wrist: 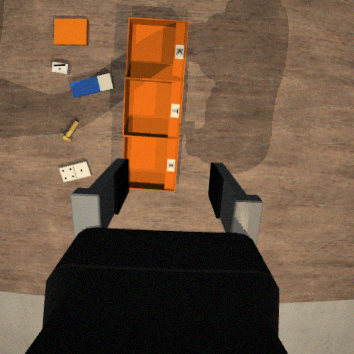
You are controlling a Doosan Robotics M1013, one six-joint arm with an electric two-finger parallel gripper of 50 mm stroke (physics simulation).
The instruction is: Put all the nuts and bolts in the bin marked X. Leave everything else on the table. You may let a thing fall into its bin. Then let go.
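Places are measured from the arm's base along level axes (x ahead, y left, z up), in centimetres.
Pixels of known places: gripper, fingertip midpoint: [168,177].
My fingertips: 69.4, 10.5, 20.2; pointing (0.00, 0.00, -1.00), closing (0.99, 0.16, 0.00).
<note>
For each thing: its top centre in the pictures, then the offset to it from my fingertips, as dx, dy, dz. "pt": a spot on its surface instead.
- brass-coloured bolt at its top centre: [69,130] -16.2, -3.4, -26.9
- bin marked X at a spot on its surface: [146,159] pt -3.1, -5.8, -27.5
- middle bin at its top centre: [152,108] -3.4, +2.7, -23.6
- far bin at a spot on its surface: [152,42] pt -5.6, +12.4, -27.5
- domino at its top centre: [74,171] -14.8, -10.3, -27.5
- white eraser at its top centre: [90,85] -13.7, +4.3, -26.9
- small white sharpener-like piece at its top centre: [59,67] -19.2, +6.1, -27.1
- orange block at its top centre: [69,30] -18.4, +11.8, -27.2
A brass-coloured bolt [71,130] lies on the table left of the orange bin row, in the wrist view. The bin marked X [146,159] is the nearest compartment of that row, at the lower middle of the view; its inside looks empty. My gripper [168,177] is open with nothing between its fingers. It hangs above the table, around the near end of the bin row in the view, with the bolt to the upper left of its left finger. No nut shows in this view.
The middle bin [150,106] looks marked T and the far bin [152,42] K. Left of the bins lie a domino [75,171], a blue and white eraser [91,85], a small white sharpener-like piece [60,68] and an orange block [70,31].
</note>
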